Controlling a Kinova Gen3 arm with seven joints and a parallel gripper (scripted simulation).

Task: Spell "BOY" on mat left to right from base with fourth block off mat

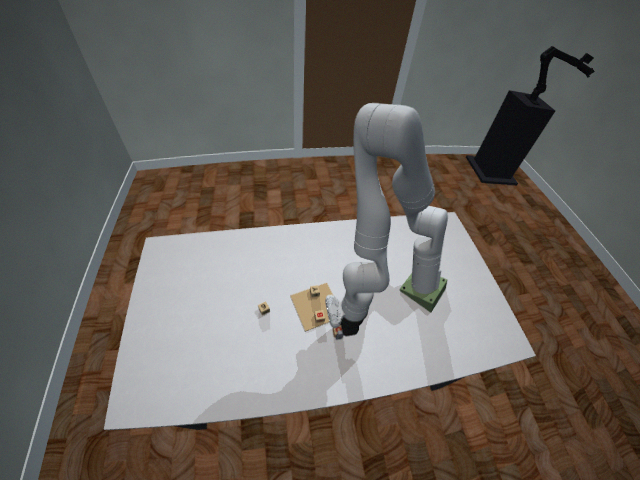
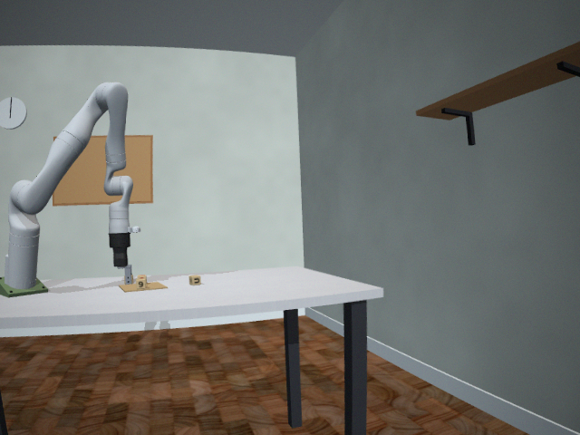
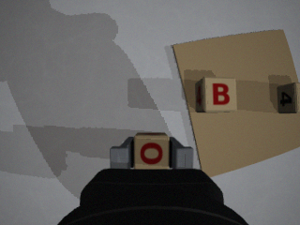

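My hand is 100 mm to the left of the tan mat, 70 mm short of it and 20 mm above it. The rest, counted from my hand: Y block: 140 mm to the right, 70 mm ahead; then O block: right at my hand; then B block: 60 mm ahead, 50 mm to the right.
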